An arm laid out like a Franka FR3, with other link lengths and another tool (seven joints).
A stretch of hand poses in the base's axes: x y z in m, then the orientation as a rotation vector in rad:
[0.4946, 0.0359, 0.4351, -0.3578, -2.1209, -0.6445]
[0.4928, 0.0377, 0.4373, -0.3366, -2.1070, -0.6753]
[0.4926, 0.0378, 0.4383, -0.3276, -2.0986, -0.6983]
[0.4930, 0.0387, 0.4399, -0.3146, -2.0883, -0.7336]
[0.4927, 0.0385, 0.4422, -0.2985, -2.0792, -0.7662]
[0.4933, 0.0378, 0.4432, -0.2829, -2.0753, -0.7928]
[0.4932, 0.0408, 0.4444, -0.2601, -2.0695, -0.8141]
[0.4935, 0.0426, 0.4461, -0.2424, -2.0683, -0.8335]
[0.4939, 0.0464, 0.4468, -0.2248, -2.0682, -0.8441]
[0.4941, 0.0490, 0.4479, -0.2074, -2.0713, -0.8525]
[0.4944, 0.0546, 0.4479, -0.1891, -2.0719, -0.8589]
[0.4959, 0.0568, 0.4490, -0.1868, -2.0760, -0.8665]
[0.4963, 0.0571, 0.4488, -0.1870, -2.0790, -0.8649]
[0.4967, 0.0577, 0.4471, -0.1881, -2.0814, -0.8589]
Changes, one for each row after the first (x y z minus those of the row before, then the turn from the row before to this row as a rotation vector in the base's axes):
[-0.0018, 0.0018, 0.0022, 0.0321, 0.0014, 0.0035]
[-0.0002, 0.0001, 0.0010, 0.0209, -0.0002, -0.0024]
[0.0004, 0.0009, 0.0016, 0.0309, -0.0029, -0.0046]
[-0.0003, -0.0002, 0.0023, 0.0298, -0.0041, -0.0016]
[0.0006, -0.0007, 0.0010, 0.0240, -0.0072, -0.0001]
[-0.0001, 0.0030, 0.0012, 0.0238, -0.0055, 0.0074]
[0.0003, 0.0018, 0.0017, 0.0192, -0.0083, 0.0040]
[0.0004, 0.0038, 0.0007, 0.0131, -0.0067, 0.0075]
[0.0002, 0.0026, 0.0011, 0.0105, -0.0090, 0.0078]
[0.0003, 0.0056, 0.0000, 0.0103, -0.0065, 0.0097]
[0.0015, 0.0022, 0.0011, 0.0044, -0.0064, -0.0025]
[0.0004, 0.0003, -0.0002, -0.0021, -0.0022, 0.0000]
[0.0004, 0.0006, -0.0017, -0.0050, -0.0002, 0.0015]

